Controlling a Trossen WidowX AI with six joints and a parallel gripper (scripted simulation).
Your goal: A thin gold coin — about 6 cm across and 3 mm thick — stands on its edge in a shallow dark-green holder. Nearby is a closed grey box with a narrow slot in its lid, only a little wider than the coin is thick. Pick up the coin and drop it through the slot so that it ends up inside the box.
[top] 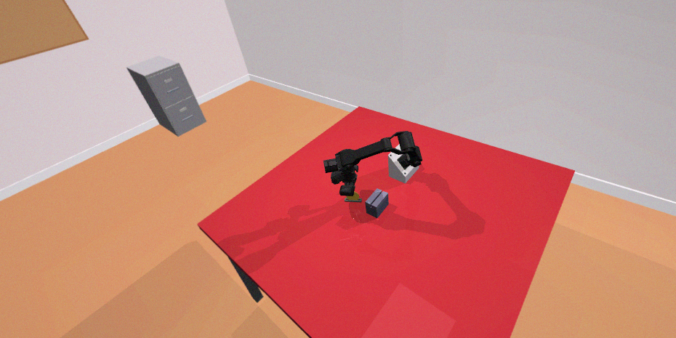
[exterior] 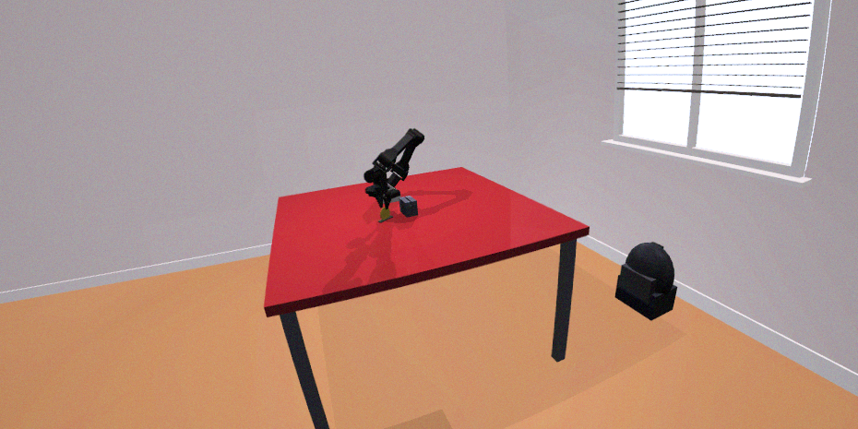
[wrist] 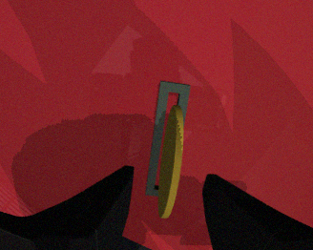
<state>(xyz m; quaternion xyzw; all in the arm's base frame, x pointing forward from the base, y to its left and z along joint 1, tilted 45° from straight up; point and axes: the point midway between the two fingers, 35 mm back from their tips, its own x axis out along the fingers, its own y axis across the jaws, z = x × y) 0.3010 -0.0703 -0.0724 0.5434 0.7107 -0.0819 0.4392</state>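
The gold coin is 30 mm below my gripper tip.
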